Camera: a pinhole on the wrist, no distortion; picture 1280 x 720 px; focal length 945.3 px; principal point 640.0 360.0 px. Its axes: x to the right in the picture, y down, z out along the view. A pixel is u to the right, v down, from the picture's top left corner.
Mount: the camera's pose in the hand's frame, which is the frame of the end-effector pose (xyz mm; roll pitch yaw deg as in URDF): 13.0 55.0 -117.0 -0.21 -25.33 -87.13
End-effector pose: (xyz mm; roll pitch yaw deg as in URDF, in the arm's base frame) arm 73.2 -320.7 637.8 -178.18 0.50 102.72
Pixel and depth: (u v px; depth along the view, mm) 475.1 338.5 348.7
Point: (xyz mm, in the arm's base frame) 321.2 -270.3 457.5
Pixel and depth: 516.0 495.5 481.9
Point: 362.6 -185.7 335.8
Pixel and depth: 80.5 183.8 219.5
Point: 338.3 -299.8 603.8
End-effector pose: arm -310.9 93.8 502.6 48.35 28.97 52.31
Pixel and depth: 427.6 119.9 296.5
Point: -324.5 185.2 763.8
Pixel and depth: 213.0 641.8 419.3
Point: -228.7 426.6 817.4
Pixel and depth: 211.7 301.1 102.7
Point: -387.0 202.0 567.6
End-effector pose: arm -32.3 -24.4 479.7 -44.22 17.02 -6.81
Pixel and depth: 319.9 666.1 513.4
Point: 149.0 462.3 325.7
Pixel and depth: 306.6 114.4 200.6
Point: -89.6 152.3 381.8
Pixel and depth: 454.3 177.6 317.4
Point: -73.1 257.3 431.8
